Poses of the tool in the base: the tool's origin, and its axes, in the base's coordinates. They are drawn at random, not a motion.
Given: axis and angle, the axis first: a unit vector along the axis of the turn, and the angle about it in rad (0 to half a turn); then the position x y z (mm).
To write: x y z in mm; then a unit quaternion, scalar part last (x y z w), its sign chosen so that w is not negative. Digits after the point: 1 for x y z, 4 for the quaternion.
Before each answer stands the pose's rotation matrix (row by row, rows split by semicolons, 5 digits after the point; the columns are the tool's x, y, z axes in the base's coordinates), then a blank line. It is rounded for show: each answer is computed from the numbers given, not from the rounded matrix.
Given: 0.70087 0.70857 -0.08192 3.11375 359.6 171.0 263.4
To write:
-0.01737 0.99532 -0.09508; 0.99076 0.00433 -0.13558; -0.13453 -0.09656 -0.98619

359.6 171.0 263.4 0.7008 0.7085 -0.0819 0.0139
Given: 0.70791 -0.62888 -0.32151 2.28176 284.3 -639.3 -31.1
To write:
0.17560 -0.49209 -0.85265; -0.97933 0.00101 -0.20227; 0.10040 0.87054 -0.48174

284.3 -639.3 -31.1 0.6435 -0.5717 -0.2923 0.4168
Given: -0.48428 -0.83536 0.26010 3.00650 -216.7 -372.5 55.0
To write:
-0.52397 0.77038 -0.36328; 0.84044 0.39840 -0.36735; -0.13827 -0.49780 -0.85620

-216.7 -372.5 55.0 -0.4832 -0.8335 0.2595 0.0675
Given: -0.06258 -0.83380 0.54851 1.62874 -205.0 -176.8 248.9
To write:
-0.05377 -0.49239 -0.86871; 0.60279 0.67757 -0.42136; 0.79609 -0.54631 0.26037

-205.0 -176.8 248.9 -0.0455 -0.6064 0.3989 0.6863
